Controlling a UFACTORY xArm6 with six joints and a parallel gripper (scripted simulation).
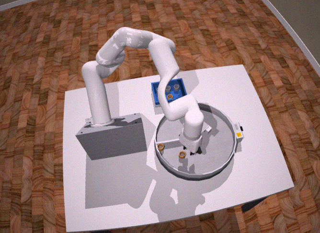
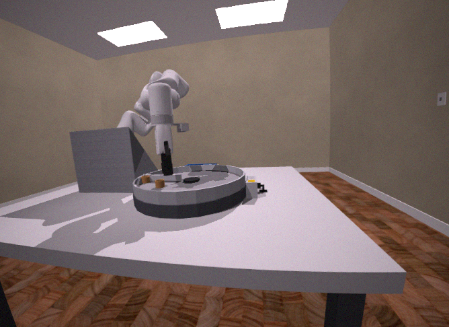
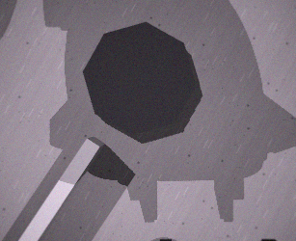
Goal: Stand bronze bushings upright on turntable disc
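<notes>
Now: the blue crate 420 mm to the left of my hand, 100 mm below it and 50 mm behind it. From my hand the other things lie so: turntable disc 80 mm to the left, 70 mm below, 50 mm ahead.
</notes>
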